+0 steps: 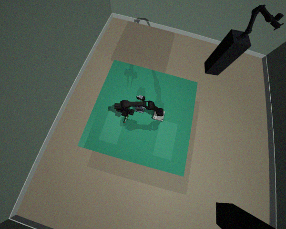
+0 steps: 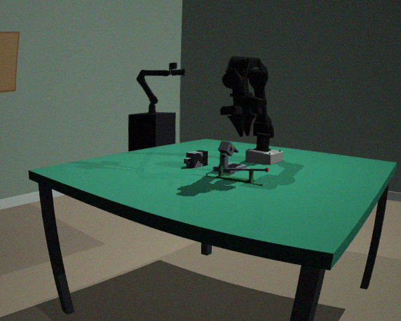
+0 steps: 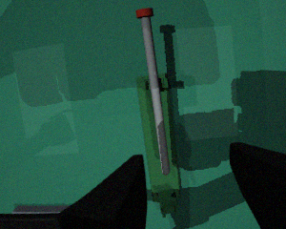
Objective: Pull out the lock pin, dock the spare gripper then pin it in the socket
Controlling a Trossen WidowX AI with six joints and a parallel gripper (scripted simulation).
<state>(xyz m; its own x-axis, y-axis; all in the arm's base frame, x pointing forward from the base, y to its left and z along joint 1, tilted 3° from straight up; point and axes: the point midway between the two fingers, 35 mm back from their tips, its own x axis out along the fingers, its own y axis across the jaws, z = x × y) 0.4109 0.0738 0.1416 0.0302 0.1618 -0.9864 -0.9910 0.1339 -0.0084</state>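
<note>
Right now the green cradle is 130 mm below my gripper tip, 30 mm to the right of it and 10 mm behind it. The rest, counted from my gripper tip: mount 140 mm behind, 120 mm to the right, 100 mm below; spare gripper 270 mm to the right, 150 mm behind, 120 mm below.
</note>
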